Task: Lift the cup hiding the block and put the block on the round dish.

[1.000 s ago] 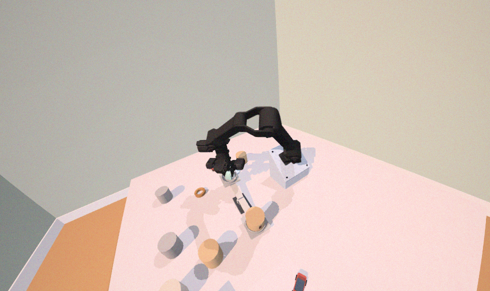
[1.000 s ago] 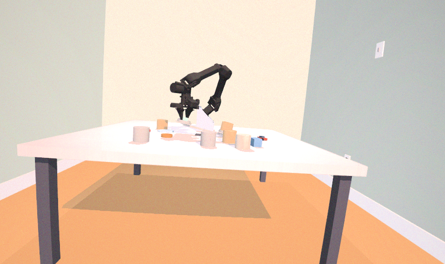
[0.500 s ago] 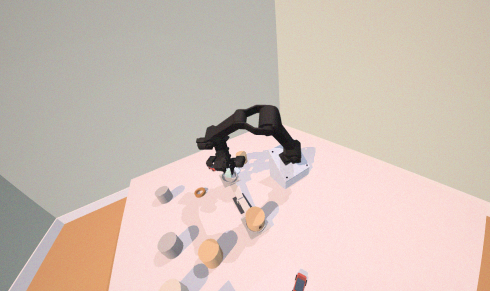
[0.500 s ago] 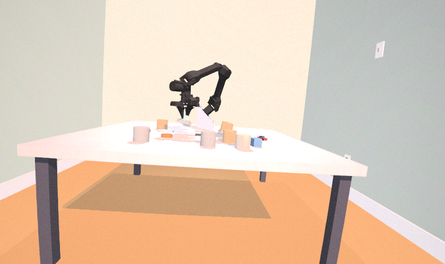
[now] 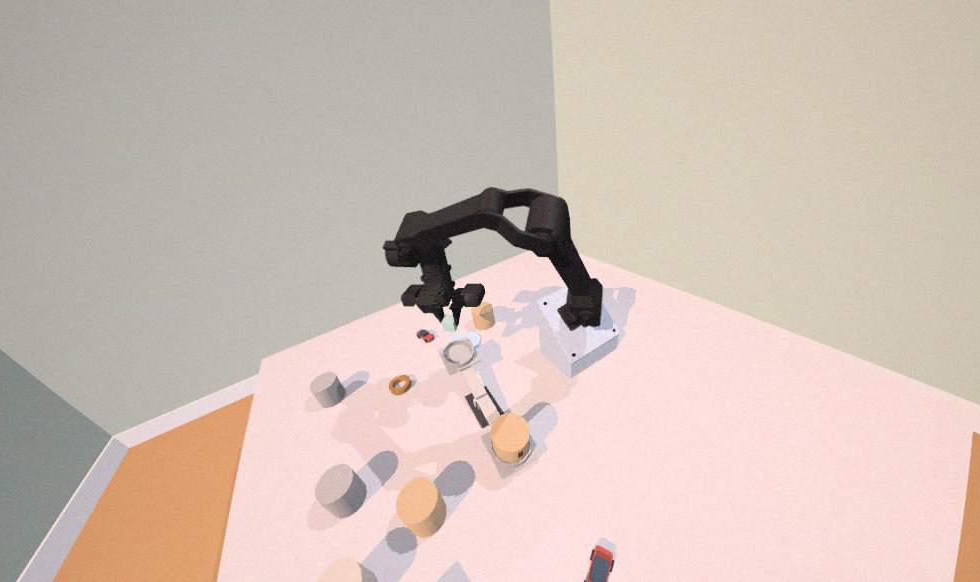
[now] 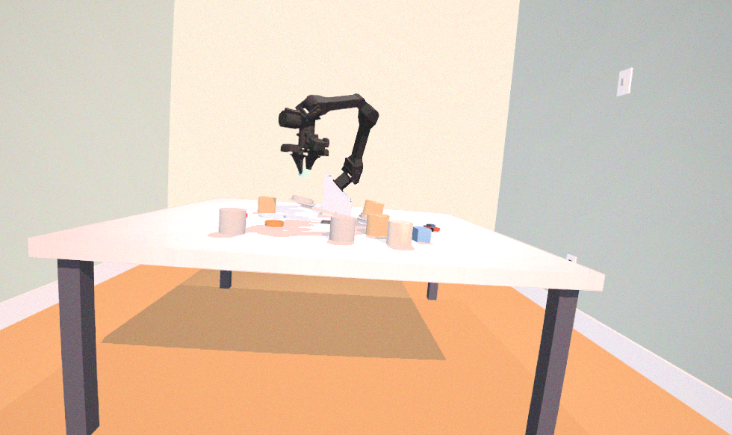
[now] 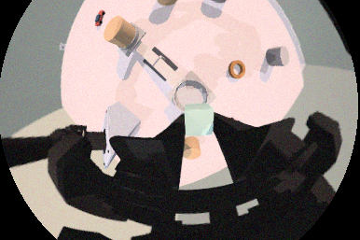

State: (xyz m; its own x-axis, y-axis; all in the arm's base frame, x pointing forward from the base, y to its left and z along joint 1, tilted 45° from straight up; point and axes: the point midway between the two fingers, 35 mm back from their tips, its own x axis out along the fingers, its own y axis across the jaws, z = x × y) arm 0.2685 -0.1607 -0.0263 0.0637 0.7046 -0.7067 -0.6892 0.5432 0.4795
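The pale round dish is 60 mm behind my gripper tip, 110 mm to the right of it and 170 mm below it. From my gripper tip the other things lie so: balance beam (20 mm ahead, 120 mm to the left, 130 mm below); balance (20 mm ahead, 120 mm to the left, 150 mm below); blue block (270 mm ahead, 380 mm to the left, 150 mm below).
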